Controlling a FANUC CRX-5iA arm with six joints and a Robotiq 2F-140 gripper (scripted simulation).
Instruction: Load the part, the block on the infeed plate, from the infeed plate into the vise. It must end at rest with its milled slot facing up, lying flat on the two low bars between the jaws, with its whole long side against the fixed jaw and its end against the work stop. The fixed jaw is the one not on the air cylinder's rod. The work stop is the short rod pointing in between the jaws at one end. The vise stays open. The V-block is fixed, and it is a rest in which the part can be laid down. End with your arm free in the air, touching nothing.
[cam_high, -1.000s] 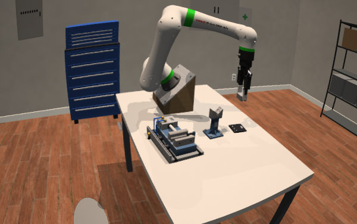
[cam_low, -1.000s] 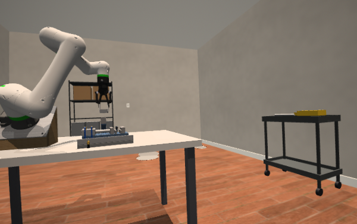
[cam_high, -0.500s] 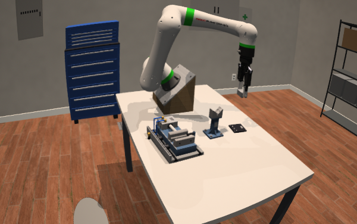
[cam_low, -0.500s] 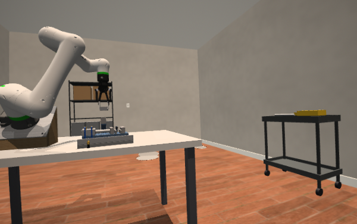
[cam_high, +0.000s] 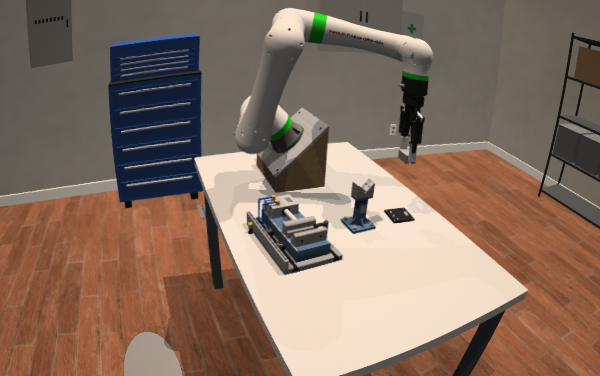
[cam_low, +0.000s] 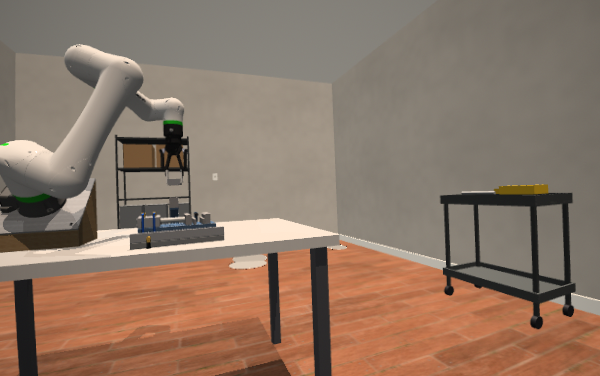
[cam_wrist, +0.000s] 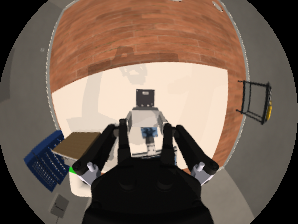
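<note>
Now: hand 3 cm above the part. The rest, counted from my hand: dark infeed plate (26 cm below, 1 cm to the left).
</note>
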